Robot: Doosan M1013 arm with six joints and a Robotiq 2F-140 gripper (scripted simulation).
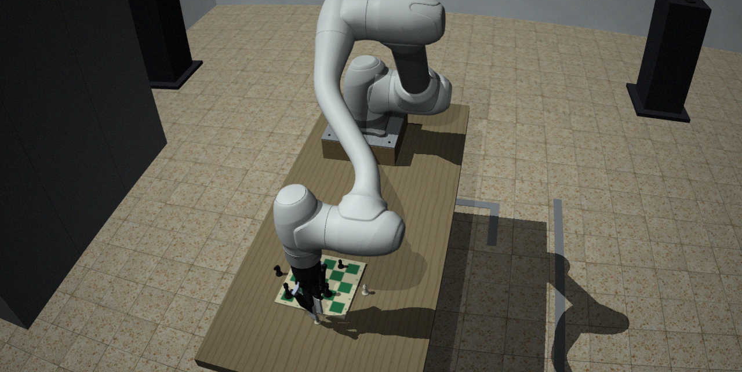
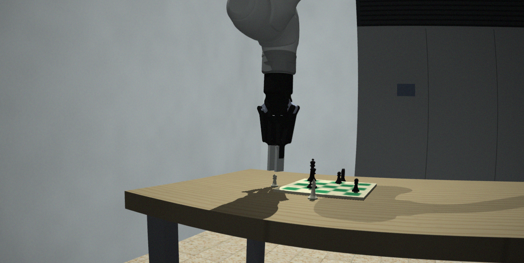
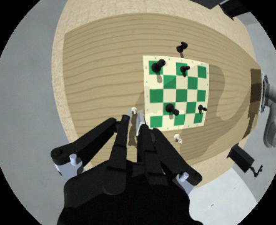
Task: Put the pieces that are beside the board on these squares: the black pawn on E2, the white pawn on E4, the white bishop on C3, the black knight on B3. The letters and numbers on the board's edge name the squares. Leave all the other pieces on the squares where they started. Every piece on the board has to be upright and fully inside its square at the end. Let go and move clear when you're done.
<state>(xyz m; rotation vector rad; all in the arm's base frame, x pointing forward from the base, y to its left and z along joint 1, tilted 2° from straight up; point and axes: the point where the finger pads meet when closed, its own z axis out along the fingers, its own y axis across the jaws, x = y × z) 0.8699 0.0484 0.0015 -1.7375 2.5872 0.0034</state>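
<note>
The white pawn lies 60 mm below my hand. Also, from my hand: white bishop 130 mm behind, 110 mm to the left, 50 mm below; black knight 170 mm to the right, 150 mm behind, 60 mm below; green-and-cream chessboard 140 mm behind, 70 mm below, 30 mm to the right.
</note>
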